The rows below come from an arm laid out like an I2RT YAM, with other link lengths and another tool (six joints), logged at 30 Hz.
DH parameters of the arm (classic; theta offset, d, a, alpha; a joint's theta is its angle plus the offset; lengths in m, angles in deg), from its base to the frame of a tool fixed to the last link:
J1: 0 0.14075 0.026 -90
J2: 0 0 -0.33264 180
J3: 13.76 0 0.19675 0
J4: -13.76 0.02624 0.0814 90
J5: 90 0.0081 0 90
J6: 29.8 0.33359 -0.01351 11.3
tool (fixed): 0 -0.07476 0 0
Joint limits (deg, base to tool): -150..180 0..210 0..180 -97..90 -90..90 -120..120
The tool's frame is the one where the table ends.
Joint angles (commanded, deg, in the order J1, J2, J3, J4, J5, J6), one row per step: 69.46, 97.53, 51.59, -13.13, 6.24, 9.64; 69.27, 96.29, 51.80, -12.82, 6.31, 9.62; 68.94, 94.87, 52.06, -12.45, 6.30, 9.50; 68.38, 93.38, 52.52, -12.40, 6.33, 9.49; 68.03, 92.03, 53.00, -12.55, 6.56, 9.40; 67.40, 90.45, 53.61, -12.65, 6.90, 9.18; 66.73, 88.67, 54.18, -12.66, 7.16, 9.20; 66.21, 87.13, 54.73, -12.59, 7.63, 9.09; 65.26, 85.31, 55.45, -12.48, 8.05, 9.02; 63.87, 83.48, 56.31, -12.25, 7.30, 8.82; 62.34, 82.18, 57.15, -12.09, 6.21, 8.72; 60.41, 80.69, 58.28, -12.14, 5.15, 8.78; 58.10, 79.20, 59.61, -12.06, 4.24, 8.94; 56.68, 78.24, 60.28, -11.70, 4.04, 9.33
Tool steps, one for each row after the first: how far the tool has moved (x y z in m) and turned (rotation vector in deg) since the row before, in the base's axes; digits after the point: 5 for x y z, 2 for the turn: 0.00312, 0.00356, 0.01038, 1.62, -0.68, -0.21; 0.00389, 0.00369, 0.01225, 1.88, -0.78, -0.23; 0.00539, 0.00229, 0.01320, 1.85, -0.76, -0.57; 0.00440, 0.00128, 0.01189, 1.46, -0.84, -0.42; 0.00698, 0.00070, 0.01469, 1.76, -1.15, -0.68; 0.00681, 0.00030, 0.01641, 2.09, -1.08, -0.86; 0.00656, -0.00004, 0.01513, 1.80, -1.24, -0.77; 0.00931, -0.00140, 0.01878, 2.27, -1.40, -1.21; 0.00762, -0.00062, 0.02052, 2.76, -0.93, -0.69; 0.00696, -0.00119, 0.01659, 2.31, -0.50, -0.61; 0.00948, -0.00357, 0.01968, 2.58, -0.65, -1.11; 0.01261, -0.00568, 0.02234, 2.83, -0.95, -1.63; 0.00898, -0.00473, 0.01464, 1.94, -0.72, -1.45
